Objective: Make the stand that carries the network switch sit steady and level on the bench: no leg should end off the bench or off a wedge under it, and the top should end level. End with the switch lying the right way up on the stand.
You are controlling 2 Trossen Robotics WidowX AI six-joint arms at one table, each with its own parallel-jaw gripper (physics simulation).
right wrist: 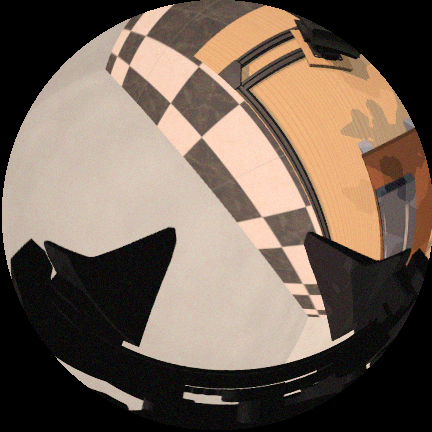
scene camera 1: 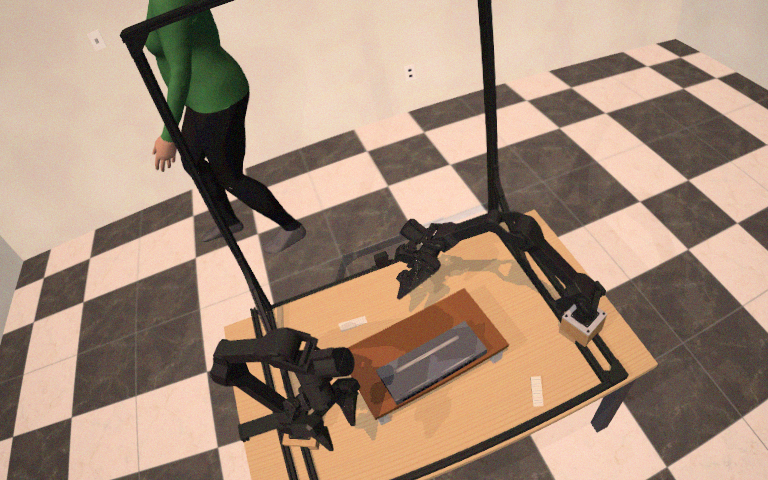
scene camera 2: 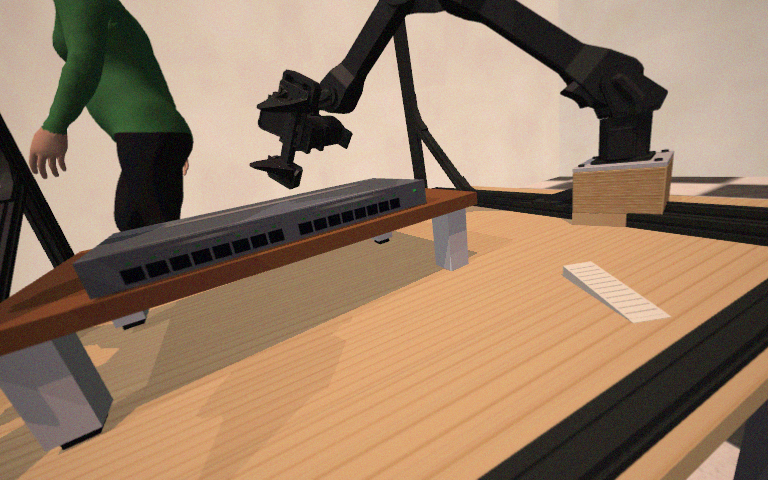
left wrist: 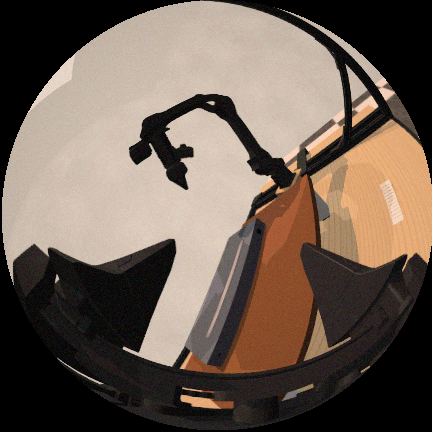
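Pixels of known places: left gripper, between the fingertips: (scene camera 1: pixel 404 294) (scene camera 2: pixel 254 138) (left wrist: pixel 241 248); right gripper, between the fingertips: (right wrist: pixel 244 237) (scene camera 1: pixel 342 438) (left wrist: pixel 184 184); left arm's base, origin of its link: (scene camera 1: pixel 585 315) (scene camera 2: pixel 622 159); right arm's base, origin of its link: (left wrist: pixel 287 180).
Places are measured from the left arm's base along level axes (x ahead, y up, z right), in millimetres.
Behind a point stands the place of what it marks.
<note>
The brown stand (scene camera 1: pixel 447 308) @(y 16, x 265, z 316 mm) (scene camera 2: pixel 453 198) @(y 8, x 265, z 112 mm) (left wrist: pixel 280 300) @(y 18, x 373, z 329 mm) has grey legs; no wedge shows under them in scene camera 2. The near right leg (scene camera 2: pixel 450 237) @(y -41, x 265, z 123 mm) shows no dark band at its foot, unlike the others; whether it touches the bench is unclear, as is any slight tilt. The grey switch (scene camera 1: pixel 433 362) @(y 41, x 426, z 201 mm) (scene camera 2: pixel 254 226) @(y 35, x 470, z 162 mm) (right wrist: pixel 395 215) @(y 42, x 507, z 212 mm) lies flat on the stand near its front edge. One white wedge (scene camera 1: pixel 352 323) @(y -79, x 474, z 547 mm) (left wrist: pixel 391 202) @(y -81, x 468, z 545 mm) lies behind the stand, another wedge (scene camera 1: pixel 536 391) @(y -80, x 252, z -30 mm) (scene camera 2: pixel 614 291) @(y -81, x 256, z -36 mm) in front right. My left gripper (scene camera 1: pixel 416 280) (left wrist: pixel 241 248) @(y 125, x 362, z 378 mm) is open above the bench behind the stand. My right gripper (scene camera 1: pixel 342 435) @(y 226, x 750, z 114 mm) (right wrist: pixel 244 237) @(y 226, x 750, z 114 mm) is open left of the stand.
Black rails (scene camera 1: pixel 487 440) @(y -66, x 458, z -34 mm) (scene camera 2: pixel 634 384) @(y -66, x 382, z -65 mm) run along the bench edges, with upright frame posts (scene camera 1: pixel 488 113) @(y 402, x -145, z 509 mm) at the back. The left arm's wooden base block (scene camera 1: pixel 582 331) @(y -3, x 50, z -27 mm) (scene camera 2: pixel 620 189) @(y -33, x 50, z -7 mm) stands at the right. A person in green (scene camera 1: pixel 212 73) (scene camera 2: pixel 118 73) is beyond the bench.
</note>
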